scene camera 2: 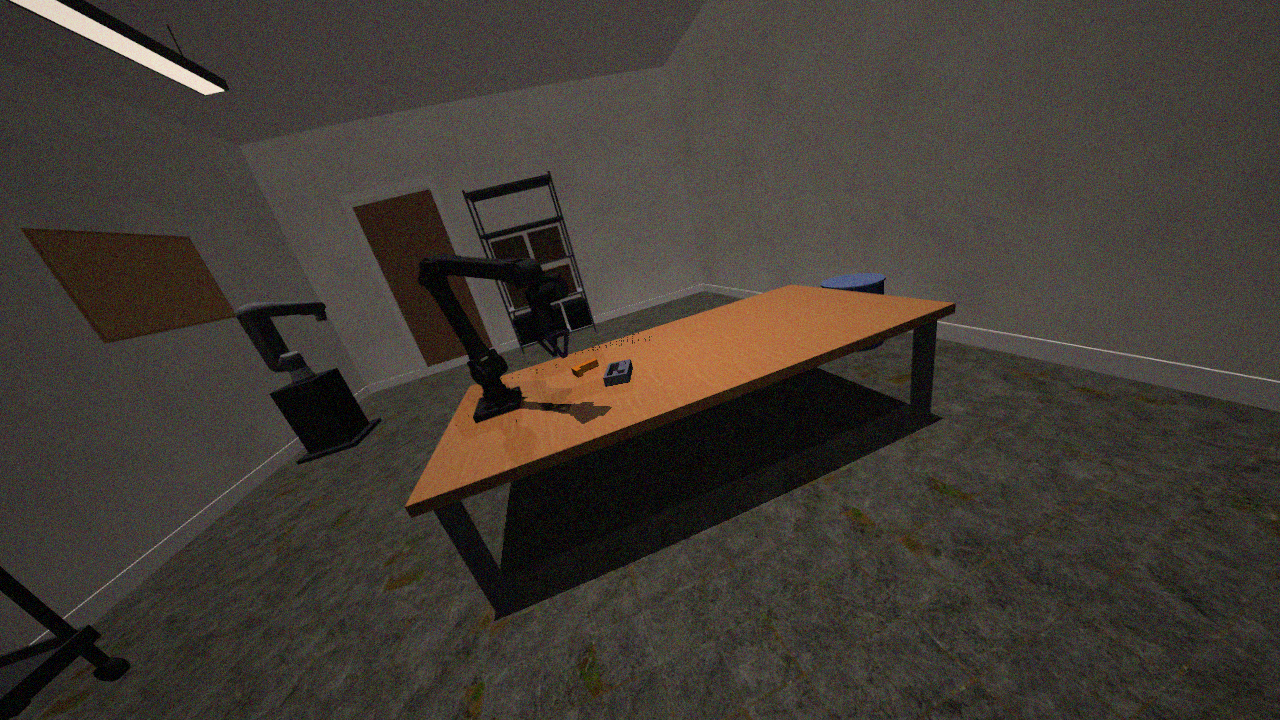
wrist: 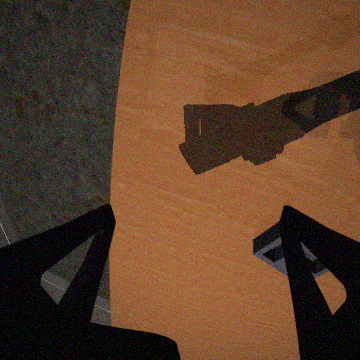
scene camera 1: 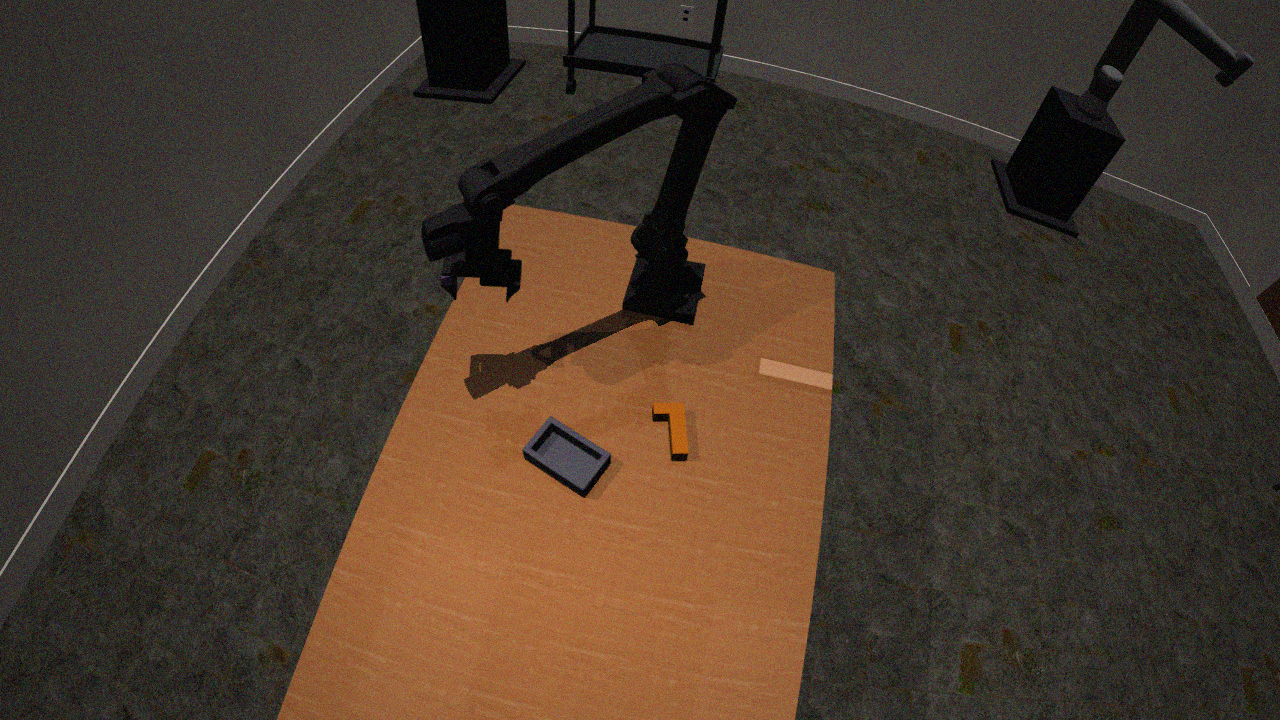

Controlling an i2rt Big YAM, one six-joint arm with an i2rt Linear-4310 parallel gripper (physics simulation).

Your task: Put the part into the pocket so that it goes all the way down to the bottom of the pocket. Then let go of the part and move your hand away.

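Frame: origin at the arm's base, x right, y ahead, z up, level; centimetres.
Seen in the pictures: gripper, fingertip midpoint: (scene camera 2: 559, 357) (wrist: 194, 214) (scene camera 1: 481, 298); arm's base, origin of the base link: (scene camera 2: 498, 400) (scene camera 1: 665, 283).
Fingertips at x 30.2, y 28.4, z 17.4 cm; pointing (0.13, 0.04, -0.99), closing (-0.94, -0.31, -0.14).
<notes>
Offsets run from my fingertips to a thing's top centre. Level surfaces: height alone.
The orange L-shaped part @(dx -38.9, dy +6.8, dz -17.2 cm) (scene camera 1: 679, 431) (scene camera 2: 584, 367) lies flat on the table, beside and apart from the grey block with the pocket. That block @(dx -21.4, dy +17.4, dz -16.6 cm) (scene camera 1: 554, 476) (scene camera 2: 617, 379) (wrist: 267, 237) stands on the table, and its pocket shows no part in it in the first scene view. In the wrist view the block is partly hidden behind the right finger, and the part does not show there. My gripper (scene camera 1: 482, 293) (wrist: 194, 214) is open and empty. It hangs high above the table's left edge, well away from both the part and the block.
The wooden table @(dz -20.3 cm) (scene camera 1: 572, 608) (scene camera 2: 760, 340) (wrist: 200, 270) carries the arm's base (scene camera 1: 664, 291) (scene camera 2: 497, 404). A pale strip (scene camera 1: 795, 373) lies near the table's right edge. A second arm on a pedestal (scene camera 1: 1063, 161) (scene camera 2: 320, 411) and a shelf rack (scene camera 2: 510, 188) stand off the table.
</notes>
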